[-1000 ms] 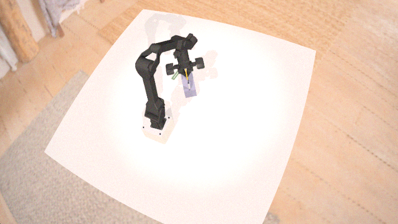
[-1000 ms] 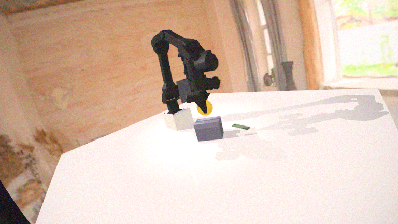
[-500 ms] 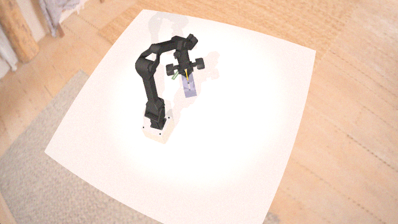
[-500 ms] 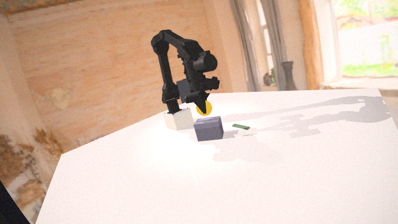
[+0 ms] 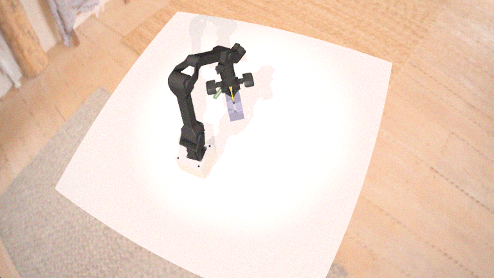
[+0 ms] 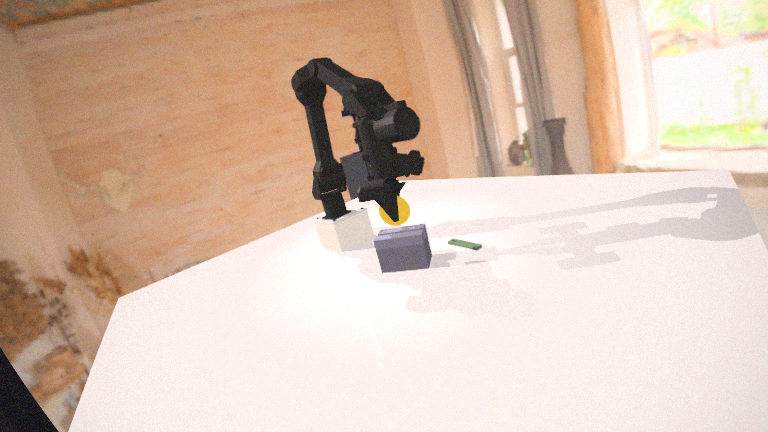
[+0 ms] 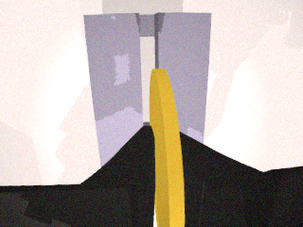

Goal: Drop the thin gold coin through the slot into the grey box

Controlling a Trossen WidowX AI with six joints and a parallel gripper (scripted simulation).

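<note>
My gripper tip is now 20 mm below the coin.
</note>
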